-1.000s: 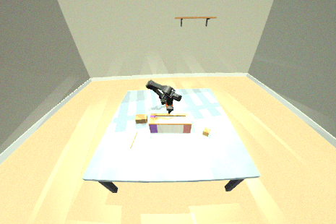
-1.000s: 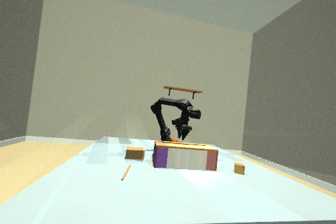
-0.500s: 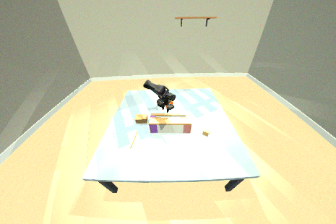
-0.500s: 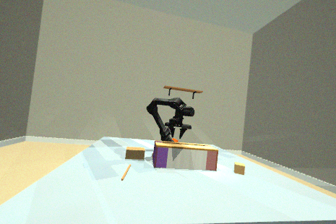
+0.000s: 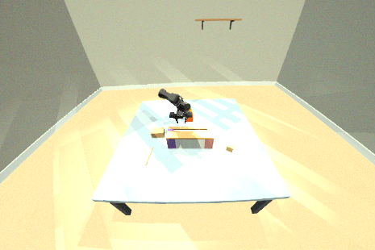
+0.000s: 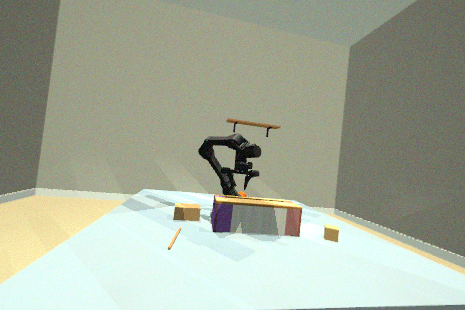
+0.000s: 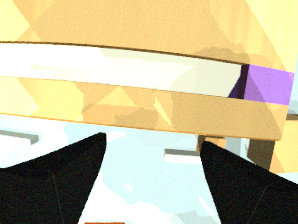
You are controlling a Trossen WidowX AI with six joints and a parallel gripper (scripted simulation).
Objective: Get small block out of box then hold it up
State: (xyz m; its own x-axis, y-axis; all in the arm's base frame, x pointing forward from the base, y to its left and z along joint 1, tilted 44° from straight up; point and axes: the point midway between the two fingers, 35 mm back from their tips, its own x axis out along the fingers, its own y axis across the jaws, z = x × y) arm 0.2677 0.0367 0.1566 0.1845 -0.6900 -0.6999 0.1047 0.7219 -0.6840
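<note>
Right now the tan block is 150 mm below my gripper tip, 90 mm to the right of it and 60 mm behind it. From my gripper tip the other things lie so: box 100 mm below, 70 mm to the left, 40 mm ahead; thin yellow stick 280 mm to the right, 190 mm ahead, 160 mm below.
</note>
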